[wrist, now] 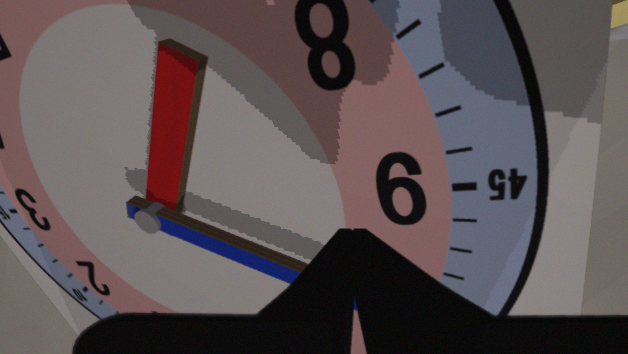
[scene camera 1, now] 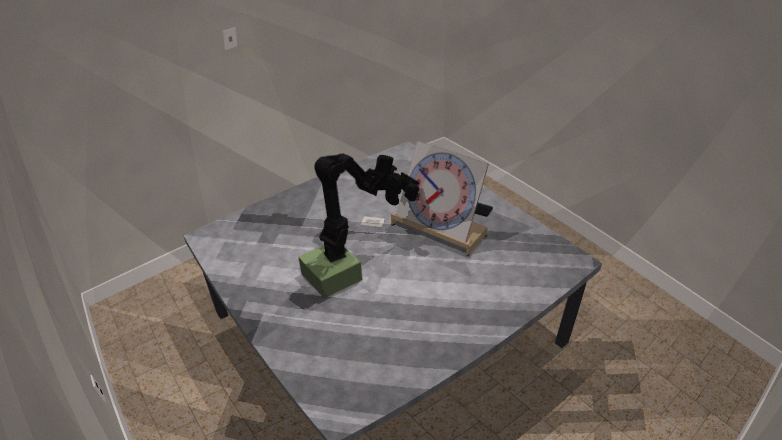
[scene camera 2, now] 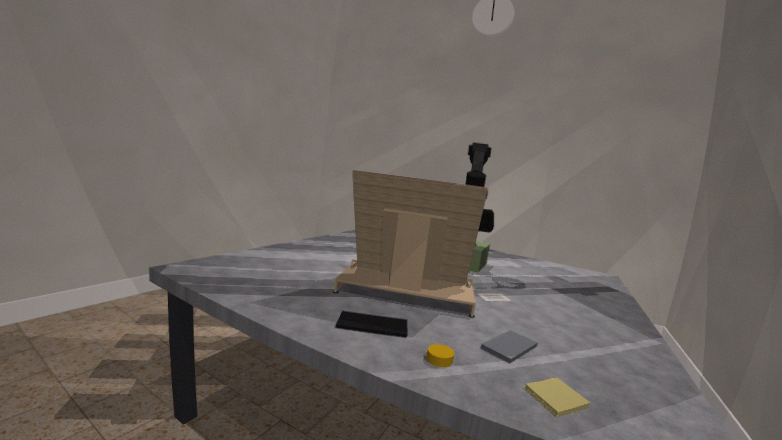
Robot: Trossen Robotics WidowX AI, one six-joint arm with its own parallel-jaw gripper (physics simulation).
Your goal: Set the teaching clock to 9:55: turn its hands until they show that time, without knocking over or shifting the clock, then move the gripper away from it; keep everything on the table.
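Places are measured from the arm's base along level axes (x ahead, y left, z up), in millimetres.
Pixels of known places: gripper, fingertip midpoint: (wrist: pixel 351 242) (scene camera 1: pixel 418 182) (scene camera 2: pixel 450 230); arm's base, link origin: (scene camera 1: pixel 334 254).
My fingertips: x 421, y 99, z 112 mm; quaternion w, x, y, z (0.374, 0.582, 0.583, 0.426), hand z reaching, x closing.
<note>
For each thing: its top centre in the pictures, then the offset to it from my fingertips.
- white paper, top centre: (scene camera 2: pixel 494 297) (scene camera 1: pixel 372 221) 152 mm back, 113 mm left, 198 mm down
- black bar, top centre: (scene camera 2: pixel 373 322) (scene camera 1: pixel 474 206) 267 mm ahead, 34 mm right, 191 mm down
- orange disc, top centre: (scene camera 2: pixel 441 350) 289 mm ahead, 139 mm left, 180 mm down
- grey slab, top centre: (scene camera 2: pixel 510 343) 138 mm ahead, 235 mm left, 189 mm down
- yellow pad, top centre: (scene camera 2: pixel 557 392) 267 mm ahead, 350 mm left, 188 mm down
The teaching clock (scene camera 1: pixel 456 188) (scene camera 2: pixel 421 191) (wrist: pixel 260 175) stands upright on its wooden stand, its back toward scene camera 2. Its long blue hand (scene camera 1: pixel 430 179) (wrist: pixel 230 252) points at about the 10. Its short red hand (scene camera 1: pixel 433 197) (wrist: pixel 172 125) points between the 7 and the 8. My gripper (scene camera 1: pixel 416 191) (wrist: pixel 351 242) is shut and empty, close in front of the face on the 9 side. In the wrist view its fingers cover the outer part of the blue hand; I cannot tell whether they touch it. The clock board hides the fingers in scene camera 2.
The arm stands on a green block (scene camera 1: pixel 330 273) (scene camera 2: pixel 479 257). A white paper (scene camera 1: pixel 372 221) (scene camera 2: pixel 494 297) lies beside the clock. Behind it lie a black bar (scene camera 1: pixel 483 209) (scene camera 2: pixel 371 323), an orange disc (scene camera 2: pixel 440 355), a grey slab (scene camera 2: pixel 509 345) and a yellow pad (scene camera 2: pixel 556 396).
</note>
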